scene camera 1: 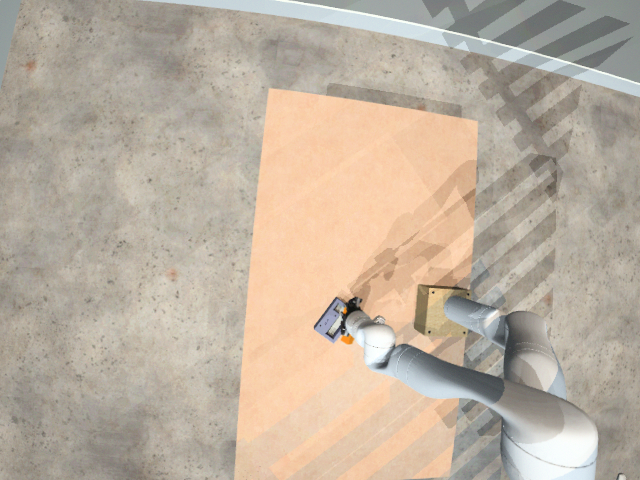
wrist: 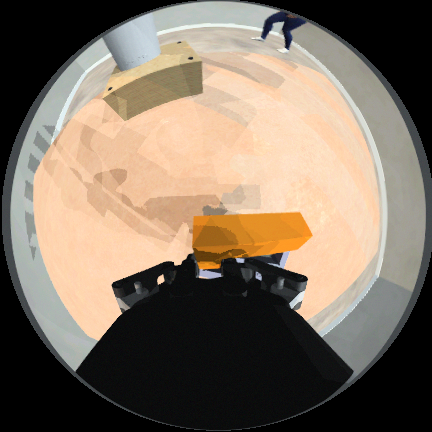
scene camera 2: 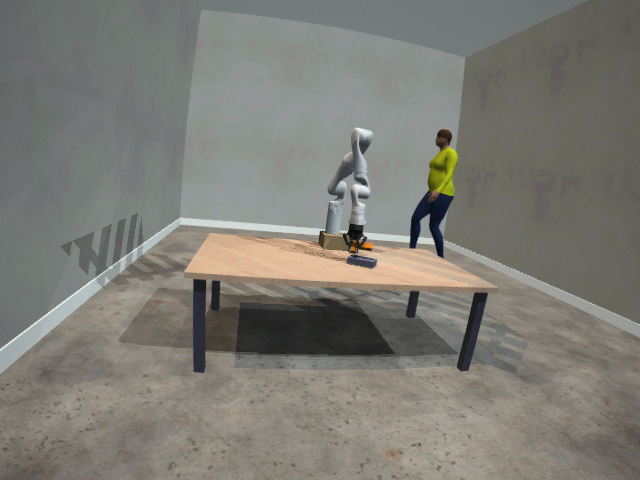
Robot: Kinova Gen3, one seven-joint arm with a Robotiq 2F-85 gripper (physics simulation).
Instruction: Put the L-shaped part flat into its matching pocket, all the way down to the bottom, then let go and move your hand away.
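Frame: origin at the arm's base, x left, y ahead, z down, level; metres.
Seen in the pictures: gripper, fingertip midpoint: (scene camera 1: 344, 309) (wrist: 209, 255) (scene camera 2: 352, 253); arm's base, origin of the base link: (scene camera 1: 454, 308) (wrist: 139, 58) (scene camera 2: 332, 233).
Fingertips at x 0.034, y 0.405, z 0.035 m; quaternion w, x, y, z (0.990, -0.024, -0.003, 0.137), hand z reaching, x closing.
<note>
Offsets run from my fingertips to a thing's top centre. Level surfaces: height alone.
The orange L-shaped part @(dx +0.048, dy -0.012, dz -0.063 m) (scene camera 1: 347, 339) (scene camera 2: 366, 246) (wrist: 250, 232) is between my fingertips, with its long arm reaching out to one side. My gripper (scene camera 1: 345, 317) (scene camera 2: 354, 250) (wrist: 209, 255) is shut on it. The blue-grey block with pockets @(dx +0.050, dy +0.026, dz +0.012 m) (scene camera 1: 324, 325) (scene camera 2: 361, 262) (wrist: 284, 259) lies on the table. In scene camera 2 the part is above the level of the block's top. In scene camera 1 the part and gripper are at the block's right edge, partly over it. The wrist view shows the part covering much of the block, so the matching pocket is hidden there.
The wooden base block (scene camera 1: 434, 312) (scene camera 2: 330, 241) (wrist: 165, 90) under the arm stands at the edge of the table @(dz +0.049 m) (scene camera 1: 310, 180) (scene camera 2: 268, 266) (wrist: 150, 145). A person in a yellow top (scene camera 2: 442, 173) stands behind the table; their legs also show in the wrist view (wrist: 285, 27).
</note>
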